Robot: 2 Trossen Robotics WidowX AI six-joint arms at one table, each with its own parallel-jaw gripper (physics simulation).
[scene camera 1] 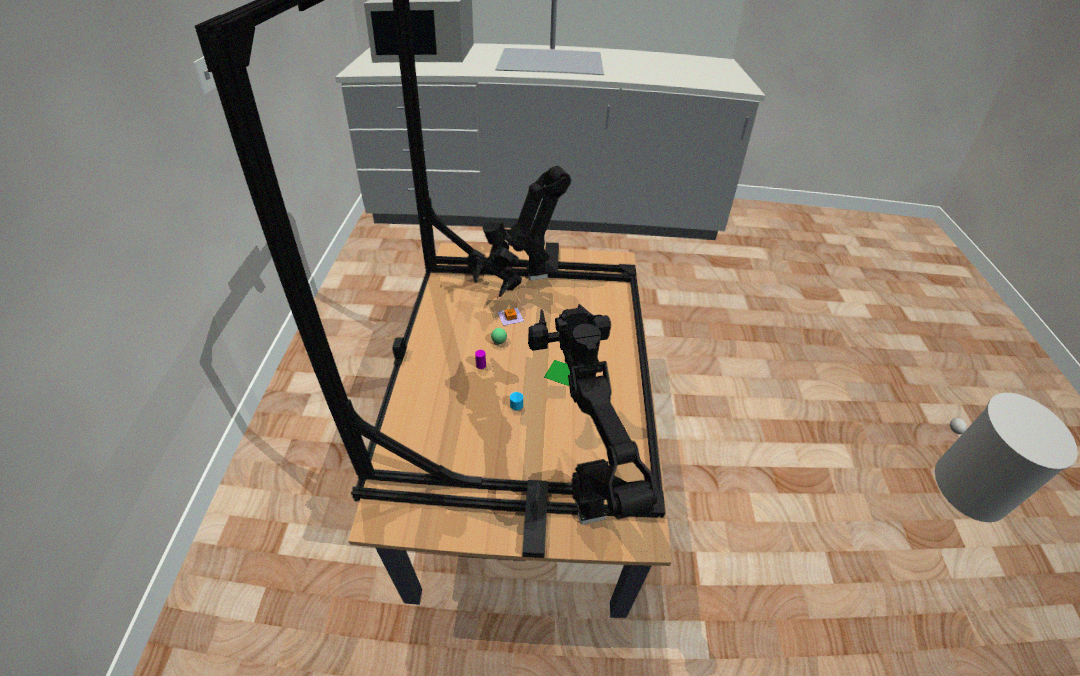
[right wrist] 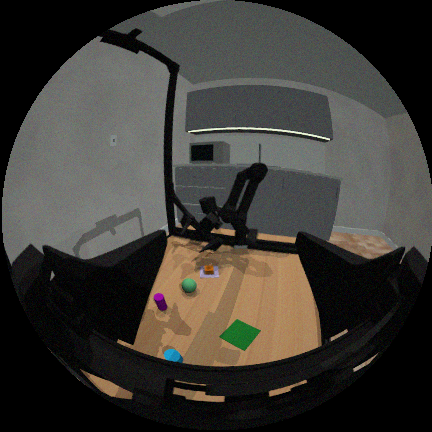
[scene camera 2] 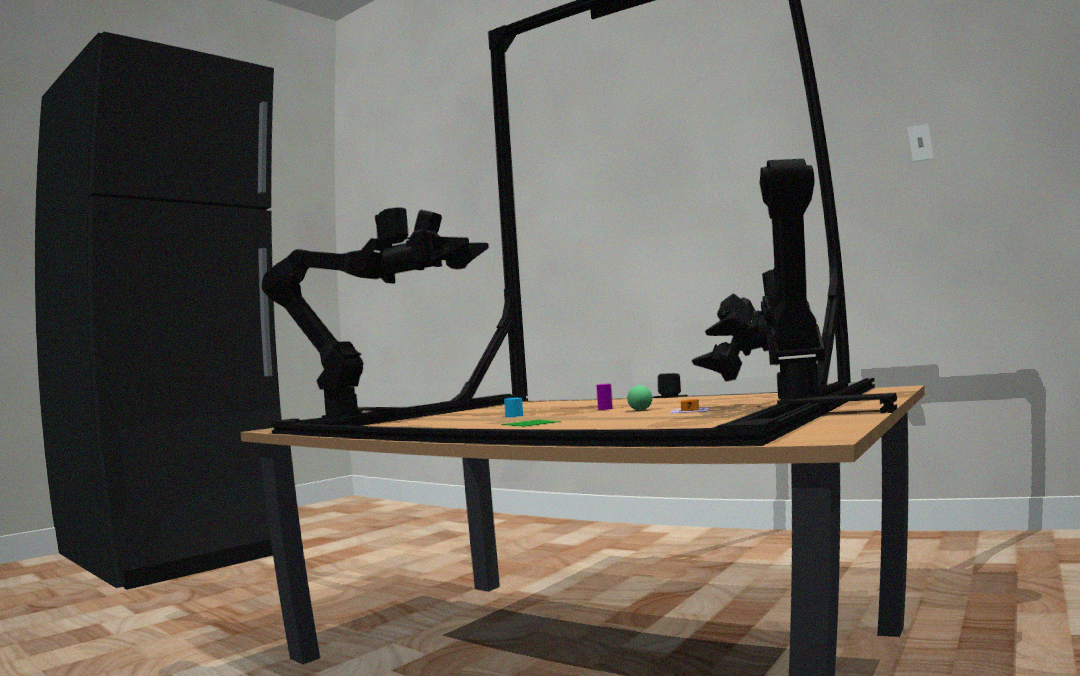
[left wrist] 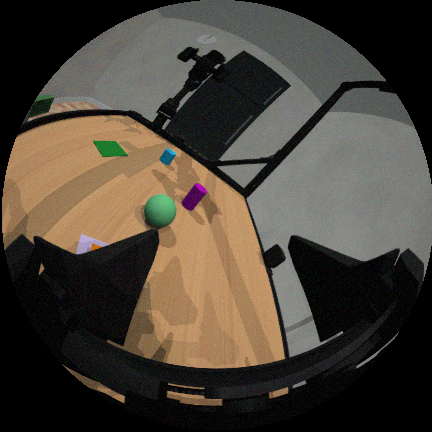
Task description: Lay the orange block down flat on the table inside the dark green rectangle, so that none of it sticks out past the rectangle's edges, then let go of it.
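Places are measured from the left arm's base along level axes (x ahead, y left, z up), in millimetres.
Where they show: left gripper, fingertip midpoint: (scene camera 1: 488,289) (right wrist: 189,243) (scene camera 2: 699,347) (left wrist: 226,239); right gripper, fingertip midpoint: (scene camera 1: 560,308) (right wrist: 233,237) (scene camera 2: 478,243) (left wrist: 209,55); left arm's base, link origin: (scene camera 1: 536,269) (right wrist: 239,241) (scene camera 2: 800,399); right arm's base, link origin: (scene camera 1: 590,506) (scene camera 2: 341,416) (left wrist: 155,125).
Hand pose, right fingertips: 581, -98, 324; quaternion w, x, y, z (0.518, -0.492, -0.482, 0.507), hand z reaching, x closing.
Things, the pixels of their centre, and the offset from my right fingertips, as dx, dy, dz. "*": a spot on its surface instead.
- orange block, body centre: (left wrist: 102,265) (scene camera 2: 689,405) (scene camera 1: 510,314) (right wrist: 208,269) -376, -43, -334
- small lilac square, surface spot: (scene camera 1: 514,322) (right wrist: 209,276) * -344, -37, -343
- dark green rectangle, surface spot: (scene camera 2: 532,423) (left wrist: 104,146) (right wrist: 244,331) (scene camera 1: 564,369) * -106, +63, -343
- green ball, body centre: (left wrist: 159,210) (scene camera 2: 639,398) (scene camera 1: 499,335) (right wrist: 188,284) -270, -102, -319
- purple cylinder, body centre: (scene camera 2: 604,396) (left wrist: 193,196) (scene camera 1: 480,359) (right wrist: 160,301) -182, -175, -318
- blue cylinder, body centre: (scene camera 2: 513,407) (right wrist: 173,356) (scene camera 1: 516,401) (left wrist: 167,156) -8, -105, -325
The orange block (scene camera 1: 510,314) (scene camera 2: 689,404) (left wrist: 95,247) (right wrist: 209,269) rests on a small lilac square (scene camera 1: 514,322) (right wrist: 215,275); a finger hides part of it in the left wrist view. The dark green rectangle (scene camera 1: 557,372) (scene camera 2: 532,423) (left wrist: 110,149) (right wrist: 240,334) lies flat on the table, apart from the block, with nothing on it. My left gripper (scene camera 1: 490,282) (scene camera 2: 702,345) (left wrist: 226,239) is open and empty, above the table, near the block but not around it. My right gripper (scene camera 2: 483,248) is open and empty, high above the table.
A green ball (scene camera 1: 498,336) (scene camera 2: 639,397) (left wrist: 160,211) (right wrist: 189,285) lies near the block. A purple cylinder (scene camera 1: 480,359) (scene camera 2: 604,396) (left wrist: 194,197) and a blue cylinder (scene camera 1: 516,400) (scene camera 2: 513,407) (left wrist: 168,156) stand farther off. A black frame (scene camera 2: 514,342) rises at the table's edge.
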